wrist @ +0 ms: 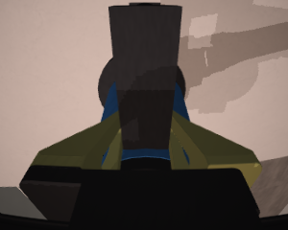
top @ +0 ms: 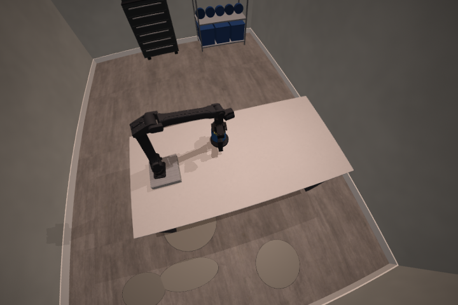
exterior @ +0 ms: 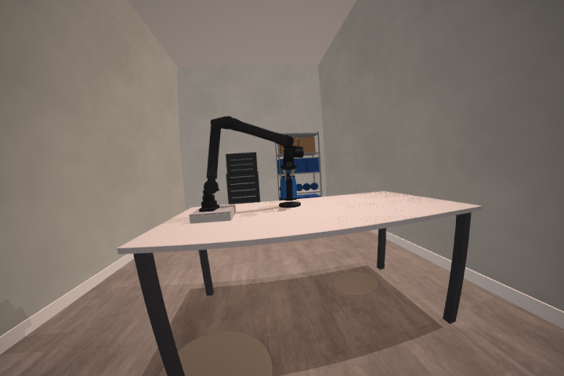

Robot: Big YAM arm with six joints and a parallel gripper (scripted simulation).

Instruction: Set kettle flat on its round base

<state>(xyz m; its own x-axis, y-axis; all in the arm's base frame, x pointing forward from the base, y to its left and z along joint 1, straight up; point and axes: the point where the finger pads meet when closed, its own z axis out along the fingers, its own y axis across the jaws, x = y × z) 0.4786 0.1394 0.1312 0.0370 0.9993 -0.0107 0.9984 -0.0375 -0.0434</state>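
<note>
Now: the blue kettle 30 mm to the left of my hand and 50 mm below it. Also, from my hand: round black base: 60 mm to the left, 170 mm below.
</note>
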